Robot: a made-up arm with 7 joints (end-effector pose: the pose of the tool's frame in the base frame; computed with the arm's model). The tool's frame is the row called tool. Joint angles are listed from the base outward.
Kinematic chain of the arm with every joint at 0, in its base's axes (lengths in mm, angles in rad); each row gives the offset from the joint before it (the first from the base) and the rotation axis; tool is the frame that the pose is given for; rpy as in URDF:
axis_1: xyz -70 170 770 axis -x
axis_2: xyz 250 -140 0 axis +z
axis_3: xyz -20 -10 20 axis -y
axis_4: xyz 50 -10 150 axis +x
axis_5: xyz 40 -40 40 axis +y
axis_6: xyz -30 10 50 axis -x
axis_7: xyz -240 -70 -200 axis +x
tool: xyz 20 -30 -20 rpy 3.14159 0 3.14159
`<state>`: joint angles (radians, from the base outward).
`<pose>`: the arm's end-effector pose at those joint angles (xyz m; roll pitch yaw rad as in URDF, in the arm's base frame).
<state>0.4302 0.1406 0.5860 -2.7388 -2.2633 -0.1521 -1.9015</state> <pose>0.3052 0.2595 1.1900 -1.7049 -1.3399 0.6565</pose>
Working (the frame after each row of the table, in the pose's form):
after axis_1: -0.0700 0.1700 0.7700 -0.4302 0.0000 0.0000
after axis_2: 0.1800 0.0428 0.8284 -0.4265 0.0585 0.1279
after axis_3: 0.1616 0.0396 0.8519 -0.4819 -0.4712 0.3876
after axis_4: 0.1221 0.0889 0.9971 3.0625 -0.4712 0.3876
after axis_5: 0.1593 0.1438 0.9769 0.3127 1.3399 -2.4851
after axis_6: 0.1221 0.1225 1.0177 0.4648 1.3399 -2.4851
after axis_7: 0.3442 0.2595 1.2033 -1.4367 1.3399 -2.4851

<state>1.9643 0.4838 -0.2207 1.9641 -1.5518 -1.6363 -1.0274</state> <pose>0.2918 0.4873 0.5881 2.8581 1.1891 3.0770</pose>
Working (the frame after each row of the table, in the pose's form):
after axis_1: -0.0700 0.1700 0.7700 -1.9643 0.0000 0.0000
after axis_2: 0.1800 0.2237 0.8993 -2.0093 0.4440 -0.1988
after axis_3: 0.1669 0.2491 0.9084 -2.0908 0.3419 -0.4108
after axis_4: 0.2439 0.3630 0.8296 -0.1267 0.3419 -0.4108
after axis_5: 0.2783 0.3102 0.8583 -0.3254 -1.1891 -0.0646
after axis_6: 0.2279 0.3390 0.8469 1.3109 -1.1891 -0.0646
after axis_7: 0.2603 0.5126 0.5799 0.2835 -1.1891 -0.0646

